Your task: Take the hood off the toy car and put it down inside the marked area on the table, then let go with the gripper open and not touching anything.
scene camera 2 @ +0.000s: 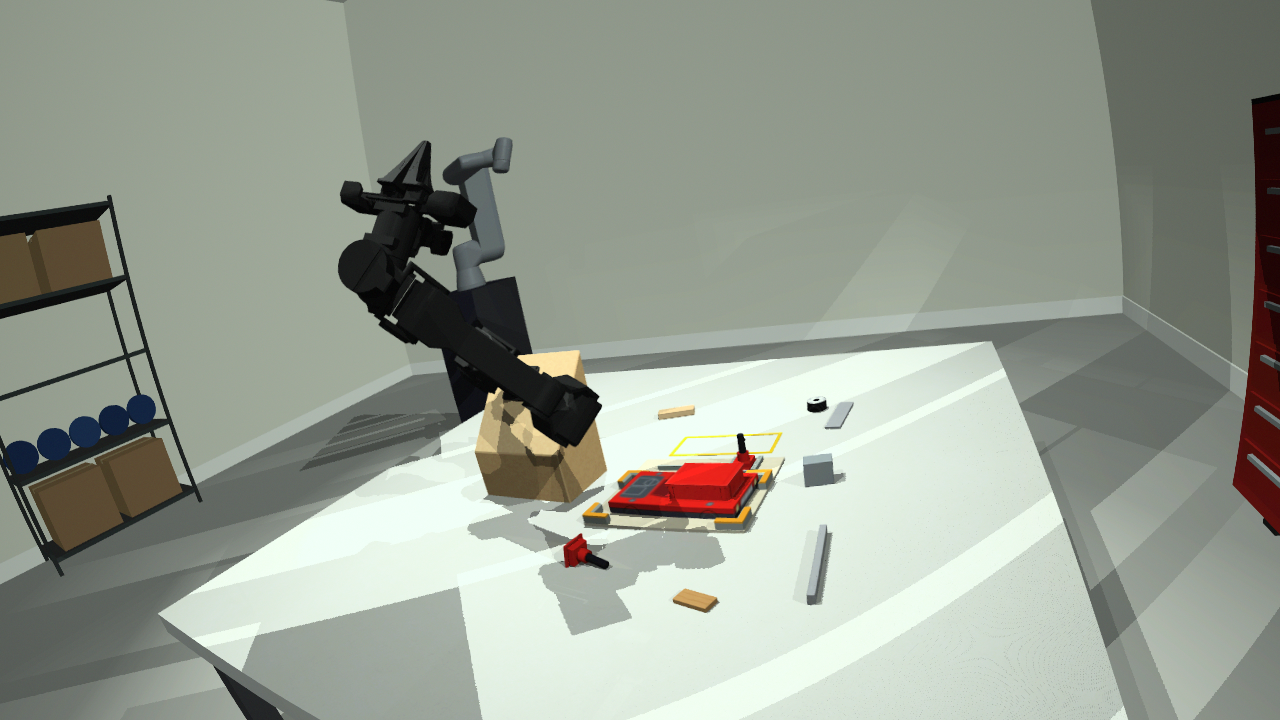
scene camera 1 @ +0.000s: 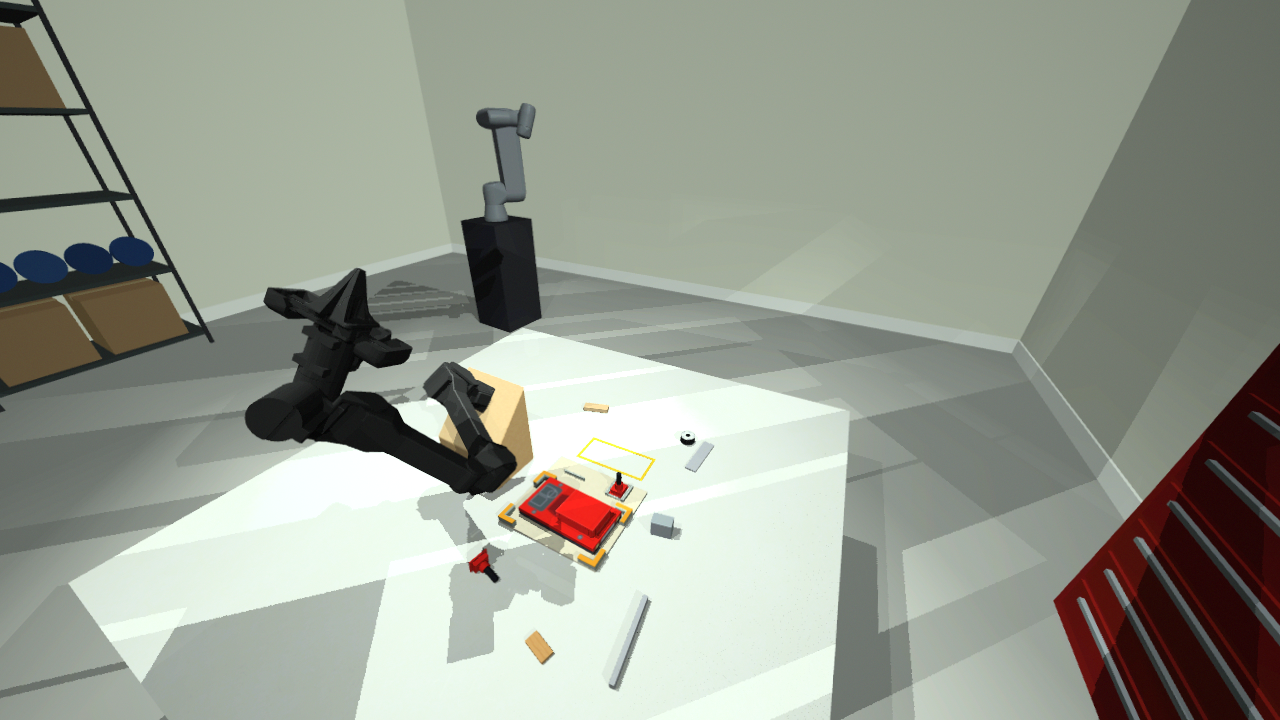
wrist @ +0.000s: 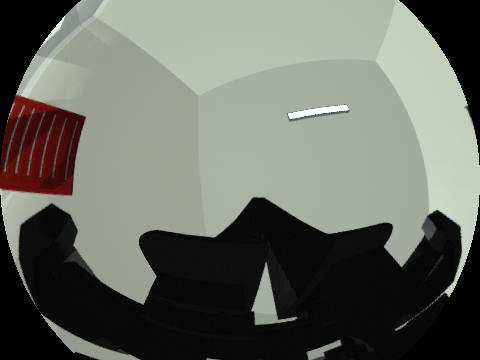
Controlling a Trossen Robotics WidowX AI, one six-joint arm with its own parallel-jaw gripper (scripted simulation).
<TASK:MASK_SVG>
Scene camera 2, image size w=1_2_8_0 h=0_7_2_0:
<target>gripper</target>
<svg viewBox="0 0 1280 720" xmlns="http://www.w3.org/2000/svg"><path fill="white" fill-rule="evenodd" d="M426 140L422 141L385 177L378 178L377 182L382 185L381 193L363 192L361 183L346 180L340 192L341 202L354 211L356 210L358 213L377 216L372 233L365 233L363 240L368 239L376 242L388 256L401 259L405 263L409 257L415 258L421 246L430 248L433 255L447 256L452 245L453 232L444 230L445 225L466 229L474 221L477 208L459 193L443 190L433 191L430 172L431 143Z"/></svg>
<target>red hood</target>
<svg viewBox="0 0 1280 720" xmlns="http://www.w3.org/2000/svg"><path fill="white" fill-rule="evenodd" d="M665 486L668 487L669 498L672 500L727 501L731 499L745 480L743 476L745 464L684 463L669 478Z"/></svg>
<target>grey bar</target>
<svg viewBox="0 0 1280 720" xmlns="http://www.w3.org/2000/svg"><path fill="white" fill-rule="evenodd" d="M826 524L821 524L818 530L817 545L815 547L806 594L808 605L815 605L818 596L828 533Z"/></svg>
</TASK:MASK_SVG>
